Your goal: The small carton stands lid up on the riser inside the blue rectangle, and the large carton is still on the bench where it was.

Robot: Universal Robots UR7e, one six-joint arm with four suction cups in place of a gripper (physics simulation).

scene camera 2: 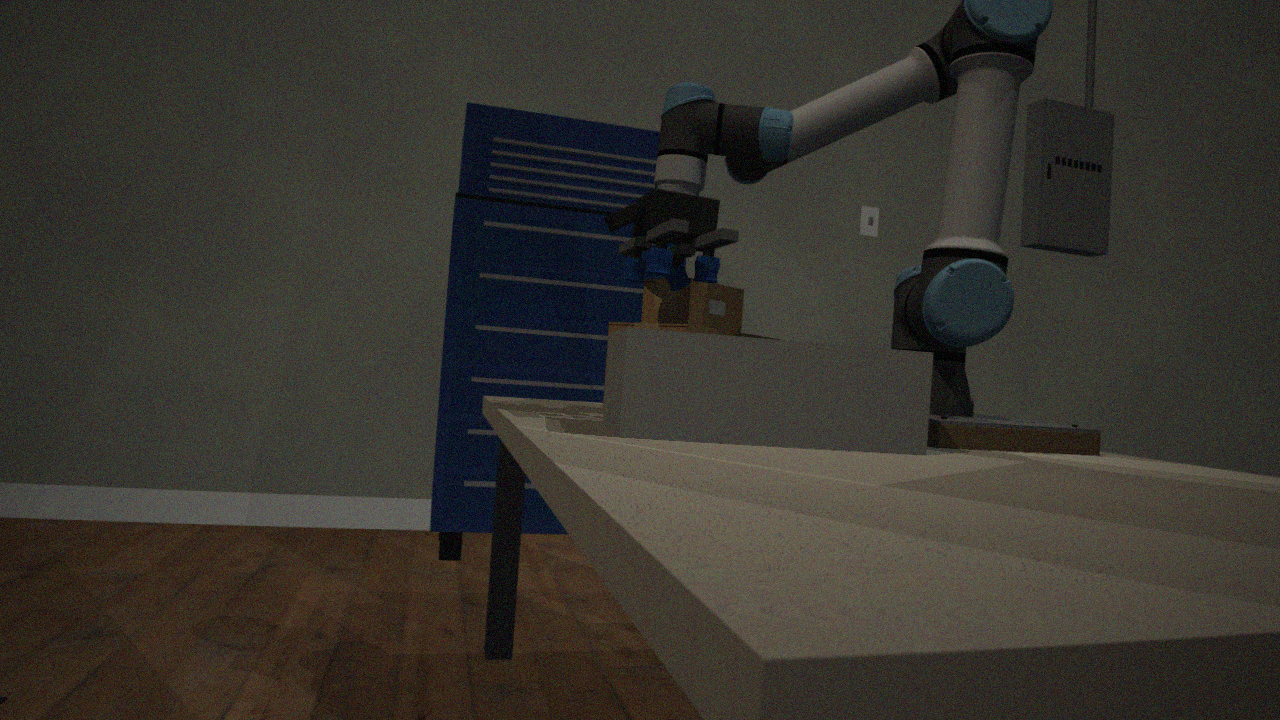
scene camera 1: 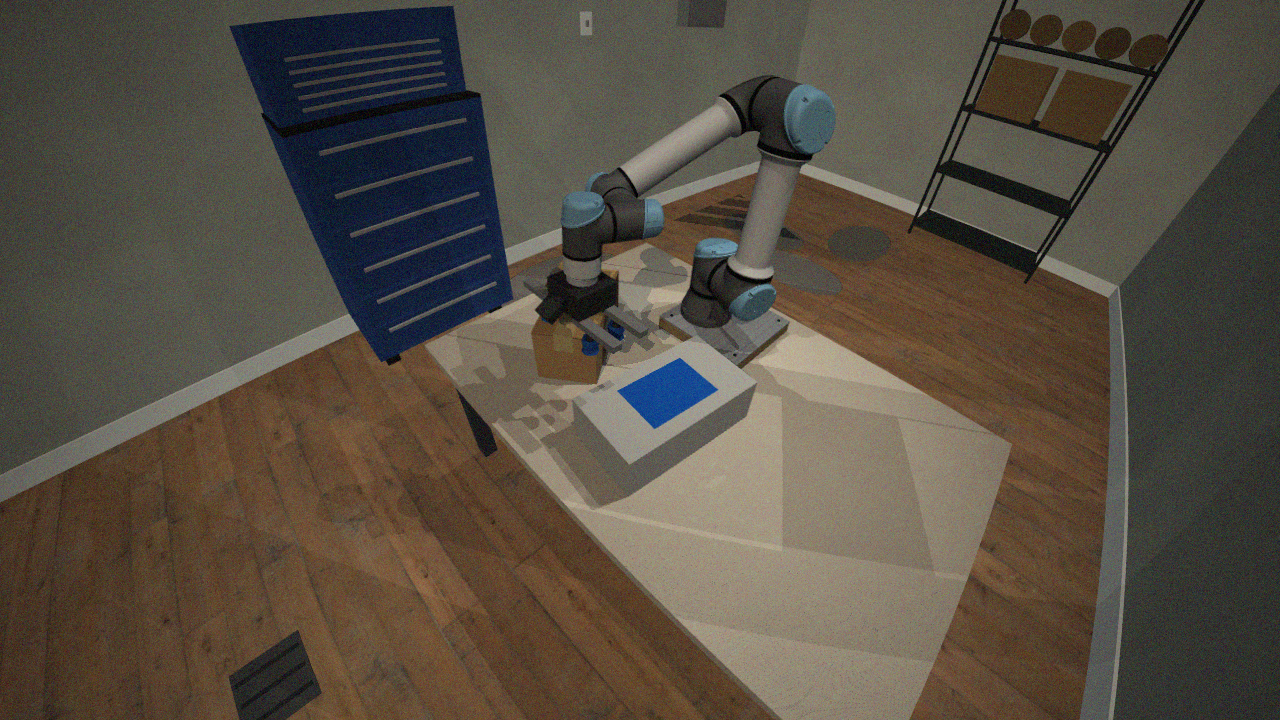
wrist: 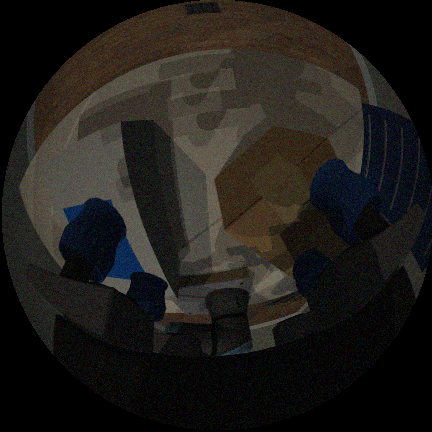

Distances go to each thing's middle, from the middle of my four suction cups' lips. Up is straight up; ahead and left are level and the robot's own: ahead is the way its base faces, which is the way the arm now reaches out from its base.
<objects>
I see my suction cup 12 cm past the small carton (scene camera 2: 712, 305), 14 cm to the left of it and 3 cm above it. Round my suction cup: grey riser (scene camera 1: 638, 425) 3 cm behind, 21 cm to the left, 16 cm below; large carton (scene camera 1: 558, 348) 14 cm behind, 14 cm to the right, 15 cm below.
</objects>
